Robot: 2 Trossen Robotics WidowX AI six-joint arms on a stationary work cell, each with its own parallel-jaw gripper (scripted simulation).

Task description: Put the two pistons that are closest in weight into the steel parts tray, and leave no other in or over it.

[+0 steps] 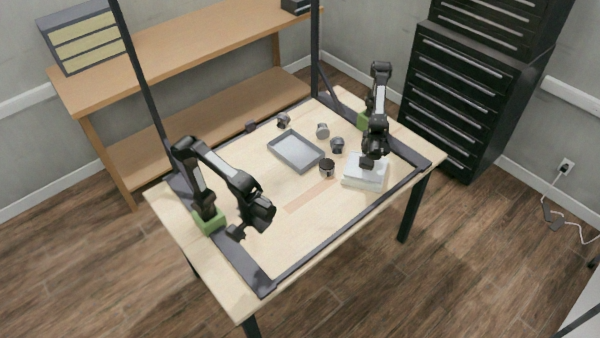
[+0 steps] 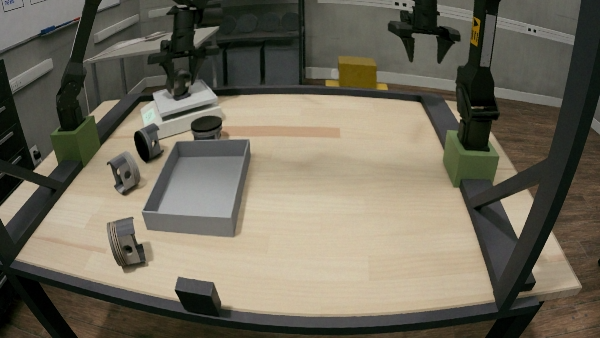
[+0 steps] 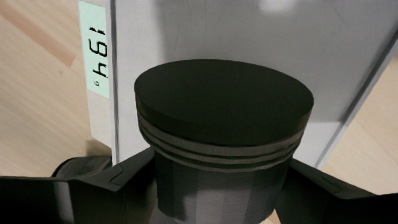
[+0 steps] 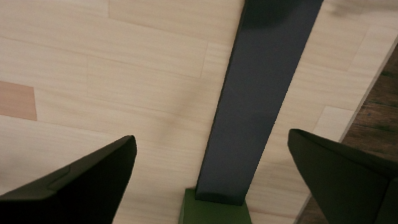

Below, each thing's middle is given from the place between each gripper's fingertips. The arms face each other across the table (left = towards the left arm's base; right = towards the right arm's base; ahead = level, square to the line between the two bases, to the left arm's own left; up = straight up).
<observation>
My left hand is 70 mm above the grey pan [image 2: 199, 91], 10 mm to the right of it and 10 mm short of it. From my left hand the other things lie so: white scale [image 2: 179, 122] (90 mm below, 20 mm to the left); then steel parts tray [image 2: 199, 178] (300 mm behind, 140 mm to the right, 120 mm below).
The steel parts tray is 45 cm to the left of my right hand, 34 cm behind it and 19 cm below it. The rest, counted from my right hand: white scale (61 cm to the left, 16 cm below, 3 cm behind); grey pan (60 cm to the left, 14 cm below, 3 cm behind).
</observation>
